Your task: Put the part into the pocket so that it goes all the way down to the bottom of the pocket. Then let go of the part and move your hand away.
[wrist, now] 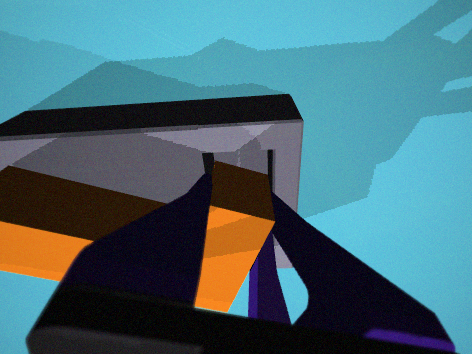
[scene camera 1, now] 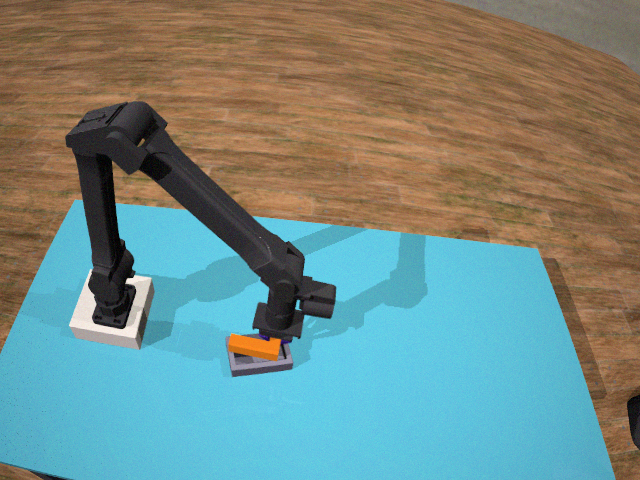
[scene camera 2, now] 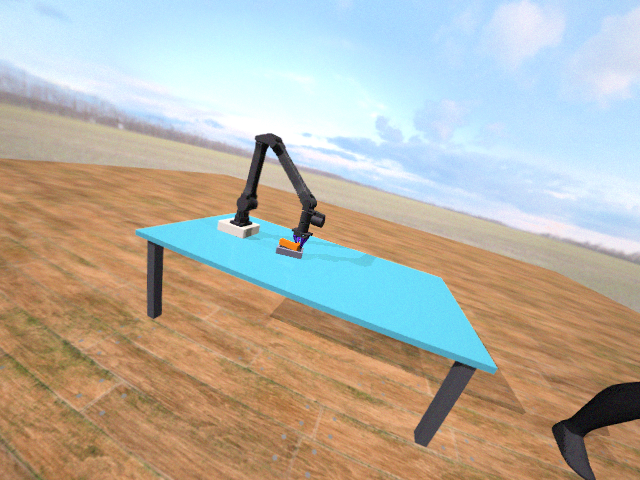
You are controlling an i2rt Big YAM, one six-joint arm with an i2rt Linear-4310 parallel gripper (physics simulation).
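Frame: origin at the arm's base, x ahead, y left, z up, level; millimetres.
Seen in the pictures: gripper, fingertip midpoint: (wrist: 233,192) (scene camera 1: 275,342) (scene camera 2: 298,248); arm's base at its link origin: (scene camera 1: 115,306) (scene camera 2: 241,223).
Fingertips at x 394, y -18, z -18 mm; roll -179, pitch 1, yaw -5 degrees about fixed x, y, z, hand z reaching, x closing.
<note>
Pixels of each thing's top centre, then the offset from my fingertips to it. Level surfaces: height alone.
- orange part at its top centre: (wrist: 108,245) (scene camera 1: 255,338) (scene camera 2: 291,241) dz +28, dx -44, dy -14 mm
- grey pocket block at its top centre: (wrist: 154,214) (scene camera 1: 258,349) (scene camera 2: 290,247) dz -2, dx -35, dy -24 mm
- blue table at its surface level: dz -39 mm
The orange part (scene camera 1: 252,346) (scene camera 2: 287,243) (wrist: 237,232) is a long bar with a short arm. It is over the grey pocket block (scene camera 1: 262,367) (scene camera 2: 288,253) (wrist: 289,170), turned at an angle to the walls in scene camera 1. It stands above the rim, not down in the pocket; whether it touches the rim I cannot tell. My gripper (scene camera 1: 275,340) (scene camera 2: 300,240) (wrist: 233,192) points down and is shut on the short arm of the part, at the right end of the block in scene camera 1. In the wrist view the left finger hides where the bar and arm join.
The blue table (scene camera 1: 413,392) (scene camera 2: 361,299) bears the block. The arm's white base block (scene camera 1: 105,336) (scene camera 2: 233,228) stands to the left of the pocket block in scene camera 1. A person's dark leg (scene camera 2: 594,413) shows off the table's right end.
</note>
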